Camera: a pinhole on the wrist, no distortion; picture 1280 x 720 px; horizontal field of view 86.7 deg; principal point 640.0 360.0 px. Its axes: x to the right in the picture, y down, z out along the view. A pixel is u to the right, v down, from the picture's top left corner.
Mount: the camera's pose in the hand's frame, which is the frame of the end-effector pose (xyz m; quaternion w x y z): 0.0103 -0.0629 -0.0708 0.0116 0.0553 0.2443 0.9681
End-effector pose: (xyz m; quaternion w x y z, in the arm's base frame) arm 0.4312 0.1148 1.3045 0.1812 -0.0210 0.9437 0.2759
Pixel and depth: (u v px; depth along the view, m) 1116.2 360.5 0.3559
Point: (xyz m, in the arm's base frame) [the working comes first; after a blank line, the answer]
In the camera's frame: 0.2500 0.0003 0.3559

0.6875 0.3425 1.2266
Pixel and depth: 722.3 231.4 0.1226
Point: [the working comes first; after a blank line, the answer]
In the camera's frame: 0.0149 -0.0233 0.1226

0.4292 0.1432 1.2885
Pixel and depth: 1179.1 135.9 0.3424
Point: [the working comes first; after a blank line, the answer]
In the camera's frame: 0.2723 -0.1132 0.3424

0.6759 0.3877 1.3333
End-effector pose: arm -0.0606 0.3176 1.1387 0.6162 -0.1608 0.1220 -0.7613
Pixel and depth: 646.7 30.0 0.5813
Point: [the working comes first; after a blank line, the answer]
In the camera's frame: 0.0057 -0.2829 0.5813

0.4607 0.1570 1.2475
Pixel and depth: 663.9 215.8 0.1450
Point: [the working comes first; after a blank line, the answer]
In the camera's frame: 0.0051 -0.0308 0.1450

-0.0185 0.2902 1.1666
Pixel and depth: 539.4 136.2 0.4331
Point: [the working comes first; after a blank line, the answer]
In the camera's frame: -0.0643 -0.1430 0.4331

0.2460 0.1453 1.2635
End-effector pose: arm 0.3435 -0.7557 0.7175 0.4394 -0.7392 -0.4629 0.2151
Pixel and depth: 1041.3 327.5 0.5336
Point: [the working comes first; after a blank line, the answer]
In the camera's frame: 0.3158 -0.0256 0.5336

0.0380 -0.8231 0.2865
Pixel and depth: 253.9 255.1 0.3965
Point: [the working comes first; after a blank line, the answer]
In the camera's frame: -0.2258 -0.0613 0.3965

0.3975 -0.4420 0.4838
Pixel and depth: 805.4 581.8 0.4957
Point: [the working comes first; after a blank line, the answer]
In the camera's frame: 0.1209 0.1622 0.4957

0.0074 -0.6050 0.4482
